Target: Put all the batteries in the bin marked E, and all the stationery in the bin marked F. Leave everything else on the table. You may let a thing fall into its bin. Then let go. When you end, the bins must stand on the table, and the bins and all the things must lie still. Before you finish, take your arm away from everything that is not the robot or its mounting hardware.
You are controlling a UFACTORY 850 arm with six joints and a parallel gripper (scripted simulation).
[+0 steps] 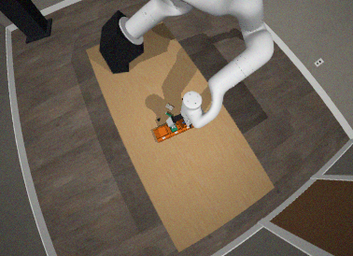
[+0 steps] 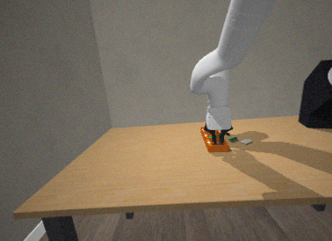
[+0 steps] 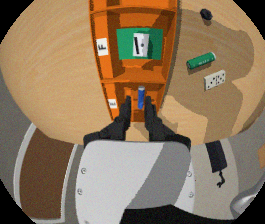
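My hand is 30 mm above the blue piece. Round my hand: small grey thing (10 mm ahead, 80 mm to the right, 20 mm below); then green block (10 mm ahead, 80 mm to the right, 30 mm below); then orange bin tray (20 mm ahead, 80 mm to the right, 30 mm below).
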